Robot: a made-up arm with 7 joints.
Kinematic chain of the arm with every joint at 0, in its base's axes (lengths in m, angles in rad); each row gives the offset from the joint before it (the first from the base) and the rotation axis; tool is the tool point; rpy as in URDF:
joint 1: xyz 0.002 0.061 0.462 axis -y
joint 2: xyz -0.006 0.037 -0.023 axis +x
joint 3: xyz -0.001 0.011 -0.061 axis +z
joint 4: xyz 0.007 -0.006 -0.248 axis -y
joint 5: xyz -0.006 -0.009 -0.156 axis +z
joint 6: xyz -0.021 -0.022 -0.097 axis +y
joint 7: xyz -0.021 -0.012 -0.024 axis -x
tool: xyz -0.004 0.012 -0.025 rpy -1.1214 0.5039 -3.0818
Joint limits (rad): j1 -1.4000..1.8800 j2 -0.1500..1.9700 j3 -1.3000..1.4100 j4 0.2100..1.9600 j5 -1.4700..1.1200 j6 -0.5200..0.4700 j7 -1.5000..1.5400
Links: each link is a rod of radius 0.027 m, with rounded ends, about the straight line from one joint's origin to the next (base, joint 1, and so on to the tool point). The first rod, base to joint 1, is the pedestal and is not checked.
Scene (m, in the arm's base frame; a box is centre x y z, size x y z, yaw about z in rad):
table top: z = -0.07
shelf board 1: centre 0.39 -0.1 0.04 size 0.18 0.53 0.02 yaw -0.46
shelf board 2: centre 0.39 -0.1 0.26 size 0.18 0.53 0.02 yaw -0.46
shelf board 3: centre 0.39 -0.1 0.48 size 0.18 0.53 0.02 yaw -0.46
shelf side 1: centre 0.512 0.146 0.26 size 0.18 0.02 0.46 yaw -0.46
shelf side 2: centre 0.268 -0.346 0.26 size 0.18 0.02 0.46 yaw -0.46
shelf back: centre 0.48 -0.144 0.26 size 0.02 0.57 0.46 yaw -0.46
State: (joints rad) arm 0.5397 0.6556 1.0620 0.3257 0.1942 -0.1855 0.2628
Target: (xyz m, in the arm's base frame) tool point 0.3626 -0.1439 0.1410
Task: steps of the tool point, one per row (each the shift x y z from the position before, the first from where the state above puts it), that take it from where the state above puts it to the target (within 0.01 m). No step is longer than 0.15 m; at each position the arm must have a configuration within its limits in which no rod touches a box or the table.
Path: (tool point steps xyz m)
1: 0.0148 -0.0310 -0.0005
2: 0.0261 -0.0685 -0.0041
3: 0.0152 -0.1052 -0.0085
4: -0.0148 -0.1301 -0.0025
5: -0.0530 -0.1335 0.0182
6: -0.0849 -0.1115 0.0500
7: 0.0803 -0.0330 -0.0103
8: 0.0694 -0.0412 0.0103

